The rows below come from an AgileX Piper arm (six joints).
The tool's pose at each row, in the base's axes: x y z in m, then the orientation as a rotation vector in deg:
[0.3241 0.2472 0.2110 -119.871 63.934 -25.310]
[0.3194 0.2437 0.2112 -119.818 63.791 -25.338]
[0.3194 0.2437 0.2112 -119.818 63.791 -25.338]
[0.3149 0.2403 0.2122 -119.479 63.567 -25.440]
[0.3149 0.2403 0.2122 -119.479 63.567 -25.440]
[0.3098 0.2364 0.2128 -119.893 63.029 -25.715]
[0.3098 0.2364 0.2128 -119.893 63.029 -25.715]
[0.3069 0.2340 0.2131 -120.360 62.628 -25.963]
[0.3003 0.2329 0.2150 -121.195 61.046 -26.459]
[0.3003 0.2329 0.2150 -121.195 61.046 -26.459]
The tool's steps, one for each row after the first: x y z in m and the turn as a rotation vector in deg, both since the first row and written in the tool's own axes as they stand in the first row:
[0.0002 0.0039 -0.0044 0.110 -0.051 -0.066]
[0.0002 0.0039 -0.0044 0.110 -0.051 -0.066]
[0.0004 0.0070 -0.0092 0.506 -0.130 -0.071]
[0.0004 0.0070 -0.0092 0.506 -0.130 -0.071]
[0.0007 0.0110 -0.0143 0.452 -0.107 -0.646]
[0.0007 0.0110 -0.0143 0.452 -0.107 -0.646]
[0.0010 0.0133 -0.0172 0.289 -0.033 -1.157]
[-0.0019 0.0162 -0.0228 0.361 -0.231 -2.582]
[-0.0019 0.0162 -0.0228 0.361 -0.231 -2.582]

